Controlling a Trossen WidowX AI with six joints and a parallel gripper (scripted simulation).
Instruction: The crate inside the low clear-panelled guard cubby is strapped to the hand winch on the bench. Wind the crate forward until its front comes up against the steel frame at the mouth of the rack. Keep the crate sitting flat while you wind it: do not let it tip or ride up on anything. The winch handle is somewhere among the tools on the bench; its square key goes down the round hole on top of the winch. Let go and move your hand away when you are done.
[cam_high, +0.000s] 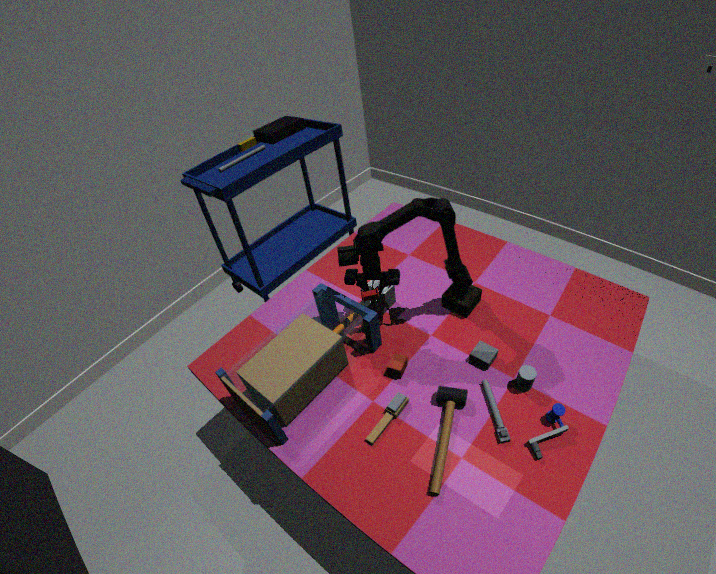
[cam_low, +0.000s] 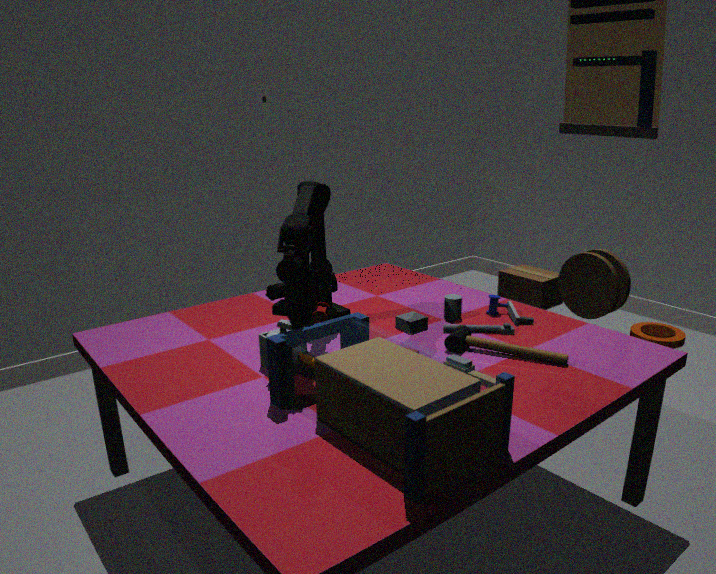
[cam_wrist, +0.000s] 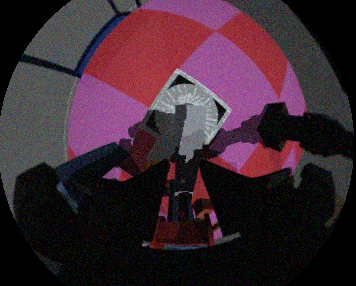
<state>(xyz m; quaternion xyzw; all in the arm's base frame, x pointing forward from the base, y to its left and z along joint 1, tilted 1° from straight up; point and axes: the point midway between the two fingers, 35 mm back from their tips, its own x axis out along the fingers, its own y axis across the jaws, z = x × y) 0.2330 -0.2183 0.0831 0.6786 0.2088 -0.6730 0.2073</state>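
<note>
My gripper tip is now 50 mm short of the red knob, 40 mm below it and 30 mm to the right of it. Round my gripper tip: frame: 110 mm ahead, 20 mm to the right; red-knobbed winch handle: 10 mm to the left, 10 mm ahead, 10 mm above; grey winch: 70 mm below, 60 mm behind, 40 mm to the right.
</note>
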